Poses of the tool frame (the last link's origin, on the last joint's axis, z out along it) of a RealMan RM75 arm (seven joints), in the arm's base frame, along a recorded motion.
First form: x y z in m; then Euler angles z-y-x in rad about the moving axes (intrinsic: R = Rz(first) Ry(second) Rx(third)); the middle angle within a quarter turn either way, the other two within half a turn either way.
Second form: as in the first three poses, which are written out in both.
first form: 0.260 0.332 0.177 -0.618 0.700 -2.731
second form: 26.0 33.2 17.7 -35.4 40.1 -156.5
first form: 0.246 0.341 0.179 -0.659 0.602 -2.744
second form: 24.6 34.1 17.9 -37.8 34.5 -157.2
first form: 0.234 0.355 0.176 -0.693 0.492 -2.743
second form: 23.4 35.5 17.6 -39.7 28.2 -157.2
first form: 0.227 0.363 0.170 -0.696 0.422 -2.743
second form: 22.7 36.3 17.0 -39.9 24.2 -157.2
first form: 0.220 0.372 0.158 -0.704 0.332 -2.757
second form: 22.0 37.2 15.8 -40.3 19.0 -158.0
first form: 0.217 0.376 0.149 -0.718 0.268 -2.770
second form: 21.7 37.6 14.9 -41.1 15.4 -158.7
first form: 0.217 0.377 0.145 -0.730 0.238 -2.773
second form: 21.7 37.7 14.5 -41.8 13.6 -158.9
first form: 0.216 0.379 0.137 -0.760 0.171 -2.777
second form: 21.6 37.9 13.7 -43.5 9.8 -159.1
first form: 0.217 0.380 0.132 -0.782 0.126 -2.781
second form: 21.7 38.0 13.2 -44.8 7.2 -159.3
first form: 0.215 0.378 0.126 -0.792 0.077 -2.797
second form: 21.5 37.8 12.6 -45.4 4.4 -160.3
